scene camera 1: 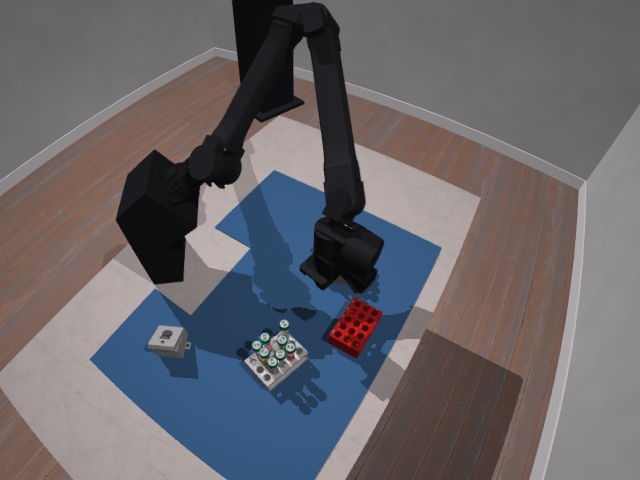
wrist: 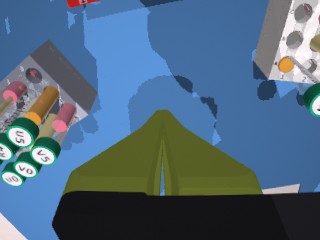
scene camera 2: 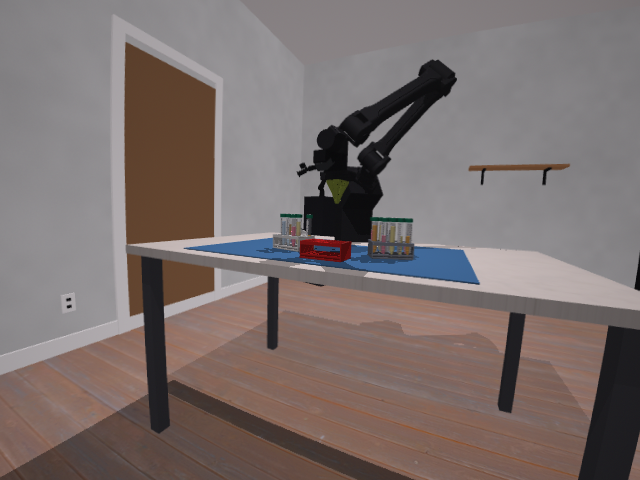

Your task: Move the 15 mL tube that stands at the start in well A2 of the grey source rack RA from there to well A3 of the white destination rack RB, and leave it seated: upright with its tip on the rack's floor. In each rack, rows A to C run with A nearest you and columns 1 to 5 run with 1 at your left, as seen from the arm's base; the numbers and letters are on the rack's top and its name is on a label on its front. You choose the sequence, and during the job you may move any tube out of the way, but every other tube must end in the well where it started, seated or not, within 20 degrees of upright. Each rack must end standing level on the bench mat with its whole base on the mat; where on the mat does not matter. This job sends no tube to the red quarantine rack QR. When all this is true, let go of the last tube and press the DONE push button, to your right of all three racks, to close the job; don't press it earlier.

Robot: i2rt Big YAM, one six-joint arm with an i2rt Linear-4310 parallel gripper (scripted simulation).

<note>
I see my gripper (wrist: 162,119) and a white rack RB (scene camera 1: 300,353).
</note>
